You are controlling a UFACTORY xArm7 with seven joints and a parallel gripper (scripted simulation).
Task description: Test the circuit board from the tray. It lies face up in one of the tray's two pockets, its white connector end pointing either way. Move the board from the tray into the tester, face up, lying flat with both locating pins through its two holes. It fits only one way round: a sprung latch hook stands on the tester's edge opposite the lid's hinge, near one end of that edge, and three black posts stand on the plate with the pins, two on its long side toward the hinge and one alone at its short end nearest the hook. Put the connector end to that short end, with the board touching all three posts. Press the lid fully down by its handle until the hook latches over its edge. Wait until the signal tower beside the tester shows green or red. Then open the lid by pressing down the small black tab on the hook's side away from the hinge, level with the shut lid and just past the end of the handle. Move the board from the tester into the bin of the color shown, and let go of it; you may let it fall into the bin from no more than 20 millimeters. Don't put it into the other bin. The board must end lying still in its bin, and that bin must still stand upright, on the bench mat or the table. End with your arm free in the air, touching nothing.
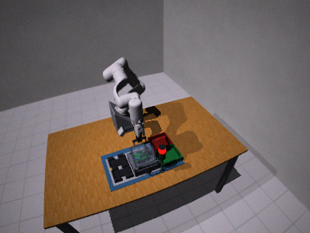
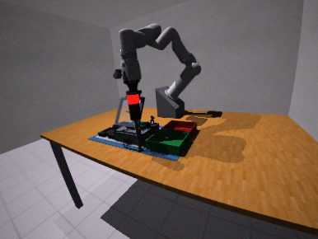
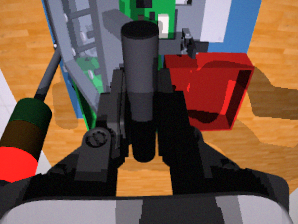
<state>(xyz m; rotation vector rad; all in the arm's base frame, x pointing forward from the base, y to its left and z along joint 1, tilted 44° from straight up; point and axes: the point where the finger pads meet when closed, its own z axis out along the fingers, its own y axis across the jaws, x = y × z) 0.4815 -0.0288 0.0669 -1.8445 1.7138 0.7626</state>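
The green circuit board is 180 mm below my hand. From my hand the other things lie so: grey tester plate (10 mm to the left, 180 mm below); tester lid (40 mm ahead, 80 mm below); green bin (30 mm ahead, 200 mm to the left, 240 mm below).
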